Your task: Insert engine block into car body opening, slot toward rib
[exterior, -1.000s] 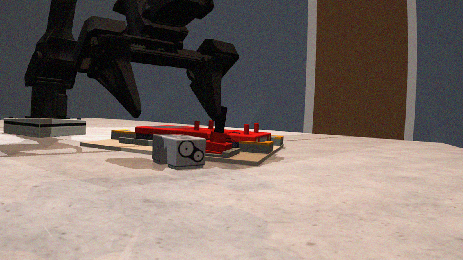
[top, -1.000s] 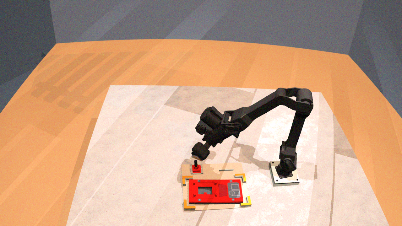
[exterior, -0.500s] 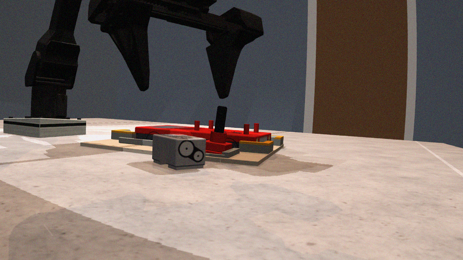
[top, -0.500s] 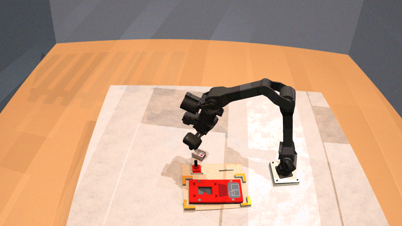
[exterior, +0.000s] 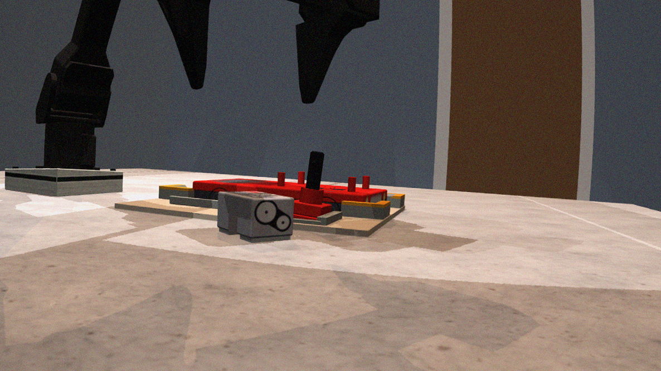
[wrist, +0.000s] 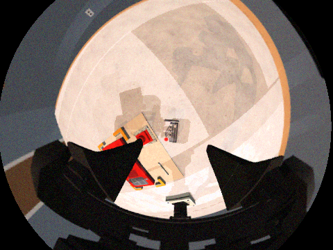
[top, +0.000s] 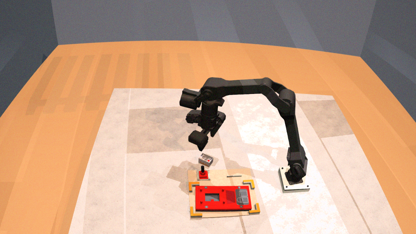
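Now: the grey-white engine block 10 mm to the left of my gripper tip and 90 mm below it.
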